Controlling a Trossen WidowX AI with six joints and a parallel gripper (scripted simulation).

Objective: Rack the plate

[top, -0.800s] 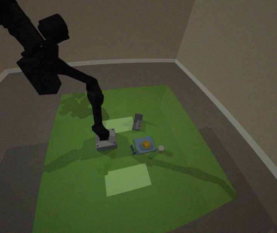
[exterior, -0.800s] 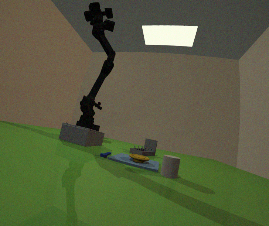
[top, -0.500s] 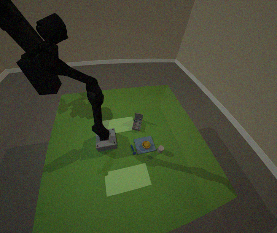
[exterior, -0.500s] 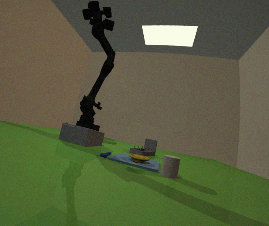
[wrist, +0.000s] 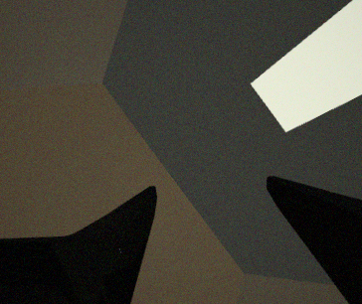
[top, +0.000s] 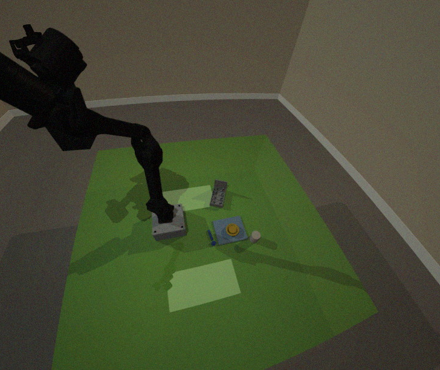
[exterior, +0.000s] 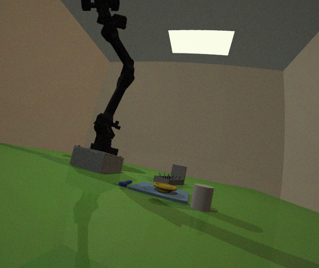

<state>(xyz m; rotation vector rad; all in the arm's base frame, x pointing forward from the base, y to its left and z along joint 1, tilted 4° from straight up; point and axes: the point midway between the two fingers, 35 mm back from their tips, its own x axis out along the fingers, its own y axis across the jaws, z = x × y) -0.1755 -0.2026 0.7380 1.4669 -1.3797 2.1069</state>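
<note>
My gripper tip is 830 mm above the yellow plate, 520 mm short of it and 80 mm to the right of it. From my gripper tip the other things lie so: blue flat board 840 mm below, 510 mm ahead, 80 mm to the left; dish rack 820 mm below, 480 mm ahead, 290 mm to the left; blue spoon 840 mm below, 410 mm ahead, 50 mm to the left.
</note>
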